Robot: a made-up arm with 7 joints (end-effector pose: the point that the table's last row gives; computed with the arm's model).
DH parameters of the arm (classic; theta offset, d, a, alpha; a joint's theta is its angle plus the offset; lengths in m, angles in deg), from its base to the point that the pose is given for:
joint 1: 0 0.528 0 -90
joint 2: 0 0 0 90
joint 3: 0 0.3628 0.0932 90
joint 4: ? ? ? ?
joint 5: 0 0.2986 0 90
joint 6: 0 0 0.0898 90
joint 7: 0 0 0 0
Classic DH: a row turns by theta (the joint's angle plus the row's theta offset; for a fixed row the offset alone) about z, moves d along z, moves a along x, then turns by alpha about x.
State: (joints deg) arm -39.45 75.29 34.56 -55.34 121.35 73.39 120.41
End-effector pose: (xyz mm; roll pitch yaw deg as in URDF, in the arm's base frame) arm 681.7 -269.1 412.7 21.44 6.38 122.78
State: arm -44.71 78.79 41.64 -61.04 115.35 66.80 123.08
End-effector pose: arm 665.4 -262.0 384.1 15.07 3.68 129.28
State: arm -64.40 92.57 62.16 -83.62 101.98 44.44 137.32
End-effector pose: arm 584.6 -244.0 354.8 -19.12 5.37 149.17
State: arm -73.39 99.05 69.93 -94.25 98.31 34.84 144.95
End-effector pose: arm 539.2 -249.2 379.2 -36.27 15.43 151.82
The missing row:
joint 4: 0 0 -0.0641 -90
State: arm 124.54 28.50 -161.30 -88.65 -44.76 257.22 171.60
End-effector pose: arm 110.6 33.7 1054.4 -47.75 -26.73 -51.26
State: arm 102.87 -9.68 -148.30 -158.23 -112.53 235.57 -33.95
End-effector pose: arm 192.2 -148.1 669.4 130.43 -31.34 122.45
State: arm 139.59 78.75 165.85 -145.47 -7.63 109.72 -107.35
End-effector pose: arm -78.0 -53.0 917.5 137.66 4.88 56.61
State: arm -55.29 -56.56 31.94 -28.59 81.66 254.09 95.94
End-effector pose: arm -194.4 370.1 955.1 47.00 -29.15 -29.09
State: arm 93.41 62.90 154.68 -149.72 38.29 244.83 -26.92
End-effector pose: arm -147.7 77.1 848.9 -56.90 -34.78 88.57
